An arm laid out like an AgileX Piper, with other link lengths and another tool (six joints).
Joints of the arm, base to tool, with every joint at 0 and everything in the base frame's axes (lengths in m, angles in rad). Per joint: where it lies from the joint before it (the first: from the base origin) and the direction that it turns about. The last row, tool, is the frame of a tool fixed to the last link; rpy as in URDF.
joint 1: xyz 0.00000 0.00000 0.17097 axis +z
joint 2: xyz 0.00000 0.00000 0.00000 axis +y
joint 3: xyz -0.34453 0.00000 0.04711 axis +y
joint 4: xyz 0.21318 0.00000 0.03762 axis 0.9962 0 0.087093
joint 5: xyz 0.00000 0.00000 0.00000 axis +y
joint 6: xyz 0.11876 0.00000 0.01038 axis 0.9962 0 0.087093
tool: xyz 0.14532 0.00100 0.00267 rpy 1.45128 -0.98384 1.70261
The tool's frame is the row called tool.
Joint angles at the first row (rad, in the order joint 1, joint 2, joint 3, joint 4, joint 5, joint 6):
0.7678 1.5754 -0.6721 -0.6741 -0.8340 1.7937
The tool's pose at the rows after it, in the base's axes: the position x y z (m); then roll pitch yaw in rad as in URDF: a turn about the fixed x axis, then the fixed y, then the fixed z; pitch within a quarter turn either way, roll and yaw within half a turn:
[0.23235 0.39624 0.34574 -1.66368 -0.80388 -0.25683]
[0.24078 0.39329 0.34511 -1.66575 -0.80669 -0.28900]
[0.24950 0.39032 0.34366 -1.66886 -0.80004 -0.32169]
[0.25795 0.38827 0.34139 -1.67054 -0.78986 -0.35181]
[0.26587 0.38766 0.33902 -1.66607 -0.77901 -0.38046]
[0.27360 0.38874 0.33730 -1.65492 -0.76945 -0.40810]
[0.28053 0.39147 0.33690 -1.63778 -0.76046 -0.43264]
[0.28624 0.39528 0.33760 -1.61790 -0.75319 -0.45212]
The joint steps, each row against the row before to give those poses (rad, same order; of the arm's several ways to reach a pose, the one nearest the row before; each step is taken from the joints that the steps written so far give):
0.0000 -0.0001 0.0009 0.0404 0.0104 -0.0307
0.0000 0.0006 0.0010 0.0428 0.0131 -0.0299
0.0000 0.0030 0.0010 0.0447 0.0118 -0.0229
0.0000 0.0082 0.0005 0.0429 0.0049 -0.0201
0.0000 0.0143 -0.0002 0.0396 -0.0069 -0.0189
0.0000 0.0198 -0.0040 0.0343 -0.0158 -0.0166
0.0000 0.0223 -0.0090 0.0246 -0.0202 -0.0097
0.0000 0.0220 -0.0128 0.0146 -0.0206 -0.0037

